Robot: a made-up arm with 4 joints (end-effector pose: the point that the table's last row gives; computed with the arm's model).
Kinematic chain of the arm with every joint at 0, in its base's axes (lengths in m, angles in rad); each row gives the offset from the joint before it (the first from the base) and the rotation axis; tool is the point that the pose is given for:
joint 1: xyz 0 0 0.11 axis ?
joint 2: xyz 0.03 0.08 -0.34 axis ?
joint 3: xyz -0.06 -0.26 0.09 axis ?
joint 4: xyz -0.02 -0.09 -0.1 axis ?
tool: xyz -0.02 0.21 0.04
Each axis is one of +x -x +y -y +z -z.
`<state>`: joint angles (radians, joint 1 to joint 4).
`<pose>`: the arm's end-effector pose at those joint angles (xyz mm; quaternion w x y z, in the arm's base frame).
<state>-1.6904 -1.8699 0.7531 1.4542</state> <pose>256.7 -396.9 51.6 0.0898 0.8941 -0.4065 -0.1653</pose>
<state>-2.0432 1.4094 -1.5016 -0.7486</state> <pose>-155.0 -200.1 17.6 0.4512 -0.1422 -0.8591 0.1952</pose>
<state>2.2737 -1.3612 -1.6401 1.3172</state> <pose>213.9 99.8 186.1 0.1115 -0.2034 0.3342 -0.9135</pose>
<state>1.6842 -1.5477 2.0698 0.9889</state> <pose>399.8 322.4 160.7 0.9341 -0.0207 -0.2535 -0.2505</pose>
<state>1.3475 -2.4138 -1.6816 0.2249</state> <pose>242.0 161.7 259.7 0.0024 0.2497 0.1566 0.9556</pose>
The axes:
joint 1: +x
joint 2: -z
joint 3: -x
joint 4: +y

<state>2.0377 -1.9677 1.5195 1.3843</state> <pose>348.5 259.2 425.8 0.9321 0.2189 -0.2856 -0.0417</pose>
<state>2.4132 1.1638 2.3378 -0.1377</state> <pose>-368.7 177.7 343.5 0.8591 0.0587 0.3227 0.3930</pose>
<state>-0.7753 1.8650 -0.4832 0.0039</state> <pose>-61.5 -21.6 -215.1 0.5904 -0.0854 -0.4715 -0.6495</pose>
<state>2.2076 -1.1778 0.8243 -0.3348</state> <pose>198.6 375.5 249.4 0.5391 0.5280 -0.6536 -0.0583</pose>
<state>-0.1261 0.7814 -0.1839 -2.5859</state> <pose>-111.1 10.2 -264.4 0.1970 -0.3545 -0.9049 -0.1289</pose>
